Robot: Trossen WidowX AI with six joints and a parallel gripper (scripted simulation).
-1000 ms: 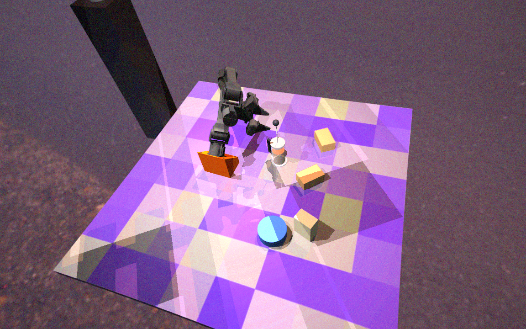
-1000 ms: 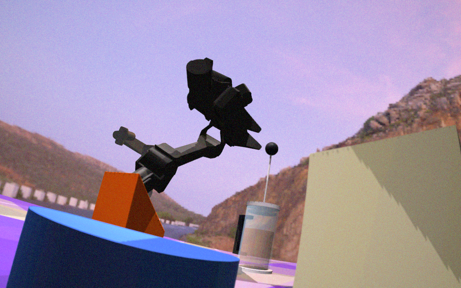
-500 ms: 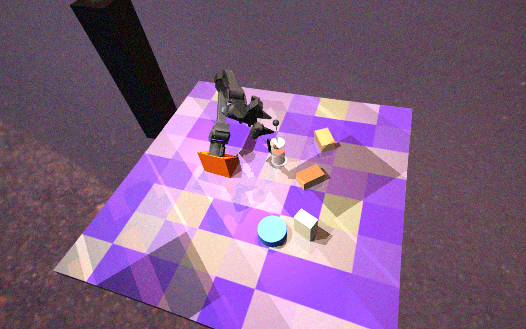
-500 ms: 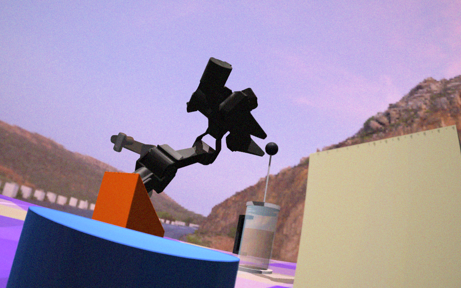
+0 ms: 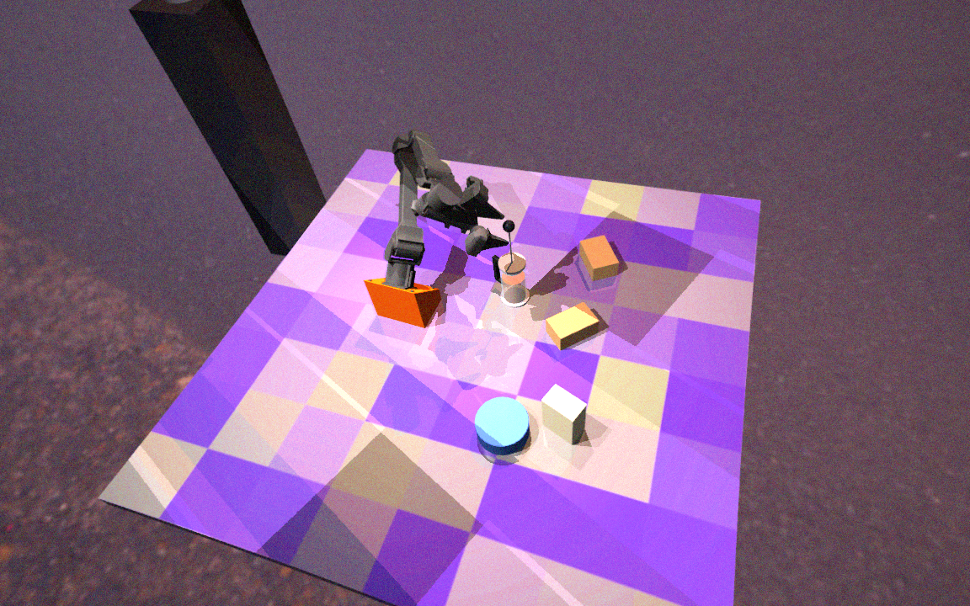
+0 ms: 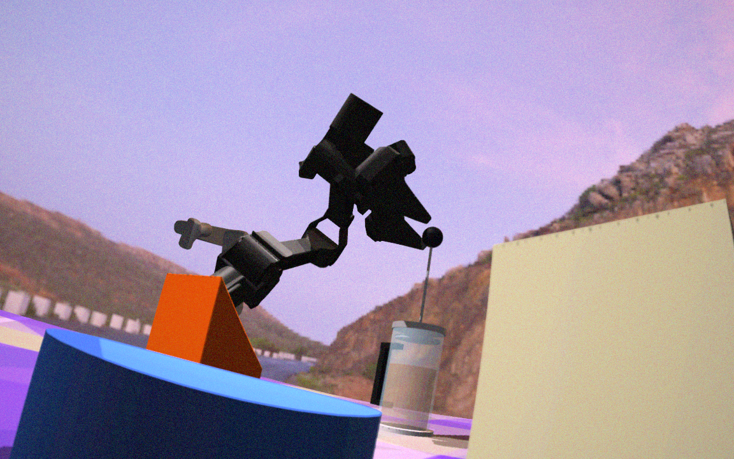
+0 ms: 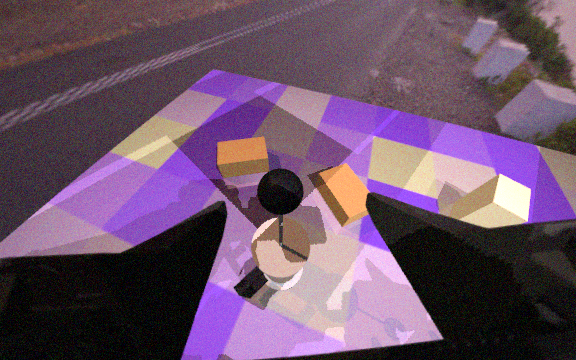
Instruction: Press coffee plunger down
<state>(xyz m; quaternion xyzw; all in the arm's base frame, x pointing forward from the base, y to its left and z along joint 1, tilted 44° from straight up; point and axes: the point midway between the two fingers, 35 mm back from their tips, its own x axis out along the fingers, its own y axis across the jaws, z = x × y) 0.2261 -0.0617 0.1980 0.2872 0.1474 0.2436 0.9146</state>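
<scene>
My gripper tip is now 1 cm past the coffee press, 2 cm to the right of it and 13 cm above it. From my gripper tip the other things lie so: blue cylinder 7 cm ahead, 38 cm to the right, 23 cm below.
</scene>
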